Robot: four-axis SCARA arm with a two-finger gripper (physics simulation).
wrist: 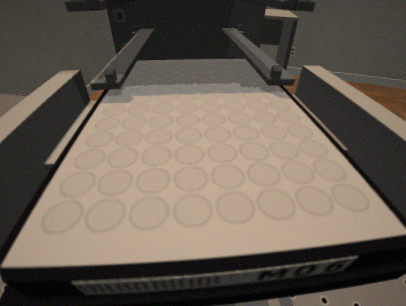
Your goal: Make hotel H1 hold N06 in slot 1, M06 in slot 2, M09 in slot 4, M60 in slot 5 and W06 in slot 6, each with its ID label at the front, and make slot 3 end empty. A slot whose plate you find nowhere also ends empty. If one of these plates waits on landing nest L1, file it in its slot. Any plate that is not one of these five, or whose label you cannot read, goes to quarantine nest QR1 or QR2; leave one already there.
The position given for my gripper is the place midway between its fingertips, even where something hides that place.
I see my gripper (195,86) and a plate M06 (195,175).
